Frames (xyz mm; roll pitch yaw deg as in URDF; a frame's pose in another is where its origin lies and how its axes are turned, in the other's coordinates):
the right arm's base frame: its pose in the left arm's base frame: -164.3 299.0 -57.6 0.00 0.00 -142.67
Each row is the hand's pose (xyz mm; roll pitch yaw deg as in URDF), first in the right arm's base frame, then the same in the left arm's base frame.
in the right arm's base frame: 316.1 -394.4 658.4 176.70 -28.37 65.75
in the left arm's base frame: -654.8 420.9 600.8 176.70 -28.37 -76.92
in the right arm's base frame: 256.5 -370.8 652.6 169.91 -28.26 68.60
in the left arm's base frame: -593.1 438.3 595.0 169.91 -28.26 -74.07
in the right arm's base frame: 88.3 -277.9 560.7 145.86 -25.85 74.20
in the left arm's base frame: -403.0 466.4 503.1 145.86 -25.85 -68.47
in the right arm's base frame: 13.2 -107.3 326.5 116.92 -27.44 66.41
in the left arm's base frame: -239.9 376.3 268.9 116.92 -27.44 -76.26
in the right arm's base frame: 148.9 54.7 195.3 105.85 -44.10 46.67
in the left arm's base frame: -249.5 165.2 137.7 105.85 -44.10 -96.00
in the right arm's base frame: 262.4 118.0 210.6 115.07 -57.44 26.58
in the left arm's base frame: -301.4 46.1 153.0 115.07 -57.44 -116.09
